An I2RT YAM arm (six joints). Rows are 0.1 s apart.
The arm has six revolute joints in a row. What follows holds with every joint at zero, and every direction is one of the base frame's. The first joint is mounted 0.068 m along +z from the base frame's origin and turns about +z. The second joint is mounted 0.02 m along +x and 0.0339 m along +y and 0.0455 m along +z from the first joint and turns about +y. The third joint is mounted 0.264 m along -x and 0.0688 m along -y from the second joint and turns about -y. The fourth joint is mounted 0.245 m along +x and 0.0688 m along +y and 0.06 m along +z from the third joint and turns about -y. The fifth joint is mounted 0.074 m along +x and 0.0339 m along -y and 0.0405 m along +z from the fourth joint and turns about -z. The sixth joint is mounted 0.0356 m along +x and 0.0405 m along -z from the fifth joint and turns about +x. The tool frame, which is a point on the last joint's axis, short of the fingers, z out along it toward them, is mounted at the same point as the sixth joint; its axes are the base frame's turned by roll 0, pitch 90 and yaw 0 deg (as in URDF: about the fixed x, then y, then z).
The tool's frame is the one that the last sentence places.
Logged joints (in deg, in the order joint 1, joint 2, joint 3, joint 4, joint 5, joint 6), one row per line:
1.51, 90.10, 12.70, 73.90, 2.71, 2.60
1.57, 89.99, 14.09, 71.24, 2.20, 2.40
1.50, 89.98, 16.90, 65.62, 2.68, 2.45
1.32, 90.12, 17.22, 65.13, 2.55, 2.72
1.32, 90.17, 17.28, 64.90, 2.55, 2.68
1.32, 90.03, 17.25, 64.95, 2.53, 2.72
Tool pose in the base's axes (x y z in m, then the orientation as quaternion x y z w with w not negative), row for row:
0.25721, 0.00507, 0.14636, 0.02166, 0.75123, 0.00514, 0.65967
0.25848, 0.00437, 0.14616, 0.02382, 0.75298, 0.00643, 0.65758
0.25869, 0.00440, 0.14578, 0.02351, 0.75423, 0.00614, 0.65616
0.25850, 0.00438, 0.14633, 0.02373, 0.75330, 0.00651, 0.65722
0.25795, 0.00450, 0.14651, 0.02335, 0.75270, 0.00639, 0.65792
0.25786, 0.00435, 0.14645, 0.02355, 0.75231, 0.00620, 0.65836
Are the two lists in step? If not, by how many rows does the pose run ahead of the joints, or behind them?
The pose runs 2 rows ahead of the joints: the pose in row i belongs to the joints in row i + 2.
